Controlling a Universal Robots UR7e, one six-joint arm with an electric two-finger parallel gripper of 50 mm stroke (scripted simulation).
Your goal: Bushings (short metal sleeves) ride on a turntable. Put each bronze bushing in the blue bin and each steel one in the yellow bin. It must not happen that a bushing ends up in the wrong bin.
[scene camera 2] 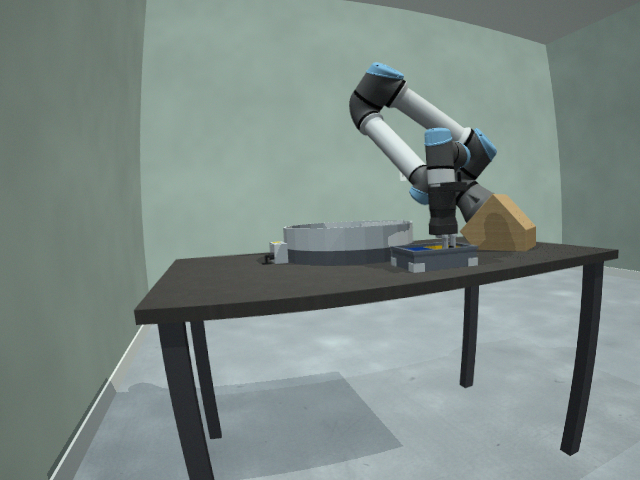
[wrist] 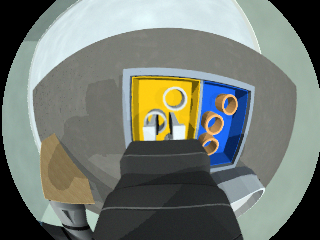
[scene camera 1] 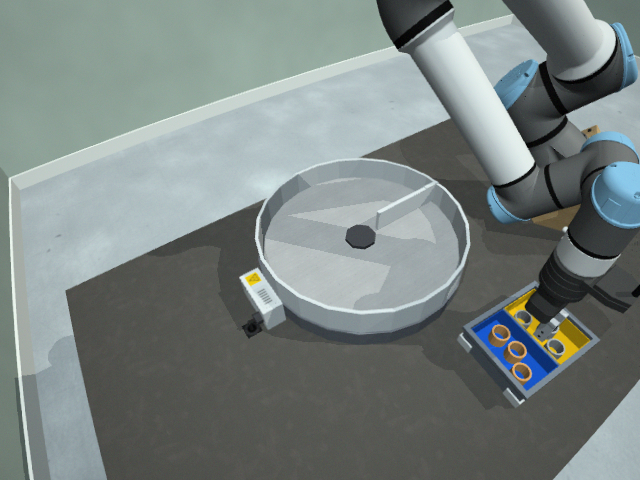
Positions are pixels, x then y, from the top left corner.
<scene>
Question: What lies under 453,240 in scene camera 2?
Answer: My gripper.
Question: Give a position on a bin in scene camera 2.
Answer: At 424,257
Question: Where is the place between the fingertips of my gripper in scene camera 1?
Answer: At 542,334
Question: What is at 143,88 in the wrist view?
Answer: A bin.
</scene>
